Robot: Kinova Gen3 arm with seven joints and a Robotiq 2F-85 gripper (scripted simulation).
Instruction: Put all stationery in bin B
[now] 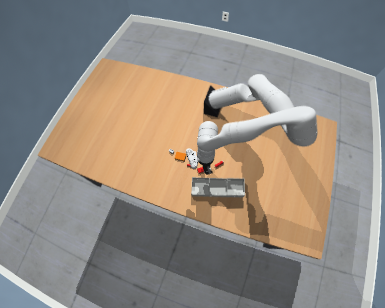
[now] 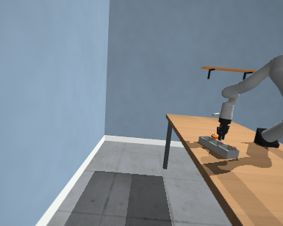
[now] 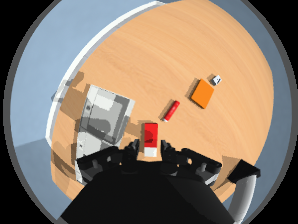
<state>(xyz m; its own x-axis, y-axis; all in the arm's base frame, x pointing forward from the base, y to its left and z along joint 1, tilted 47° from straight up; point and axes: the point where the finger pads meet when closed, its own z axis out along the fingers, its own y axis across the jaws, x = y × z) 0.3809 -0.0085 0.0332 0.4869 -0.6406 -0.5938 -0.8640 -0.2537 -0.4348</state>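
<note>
Now: the red-and-white item 40 mm below my hand. Round my hand: small pale piece: 70 mm behind, 190 mm to the right, 40 mm below; orange block: 40 mm behind, 130 mm to the right, 40 mm below; grey bin row: 80 mm ahead, 80 mm to the left, 30 mm below.
</note>
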